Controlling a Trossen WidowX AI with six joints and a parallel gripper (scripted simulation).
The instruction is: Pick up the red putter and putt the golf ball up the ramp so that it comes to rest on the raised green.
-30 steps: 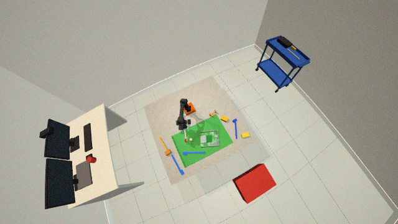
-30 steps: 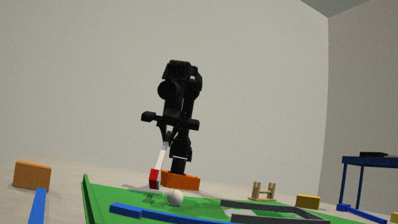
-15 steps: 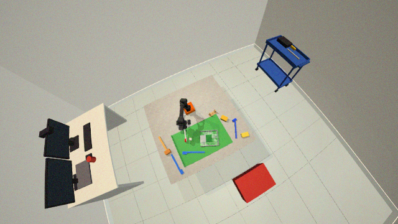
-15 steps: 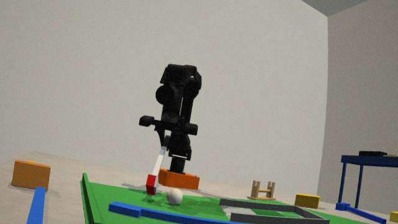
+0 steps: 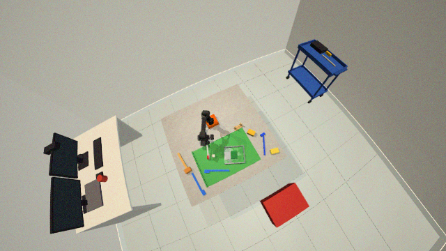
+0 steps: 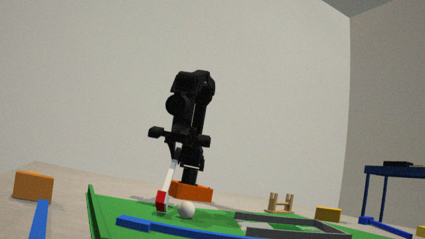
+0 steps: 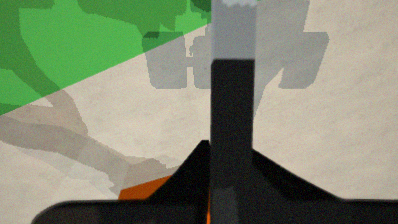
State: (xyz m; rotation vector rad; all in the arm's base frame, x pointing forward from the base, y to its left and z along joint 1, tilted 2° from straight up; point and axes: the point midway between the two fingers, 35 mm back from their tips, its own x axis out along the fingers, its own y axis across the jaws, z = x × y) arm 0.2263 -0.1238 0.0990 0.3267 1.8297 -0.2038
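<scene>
Right now my gripper tip is 11 cm short of the red putter, 3 cm to the left of it and 3 cm above it. Also, from my gripper tip: white golf ball: 21 cm ahead, 1 cm to the right, 11 cm below.
</scene>
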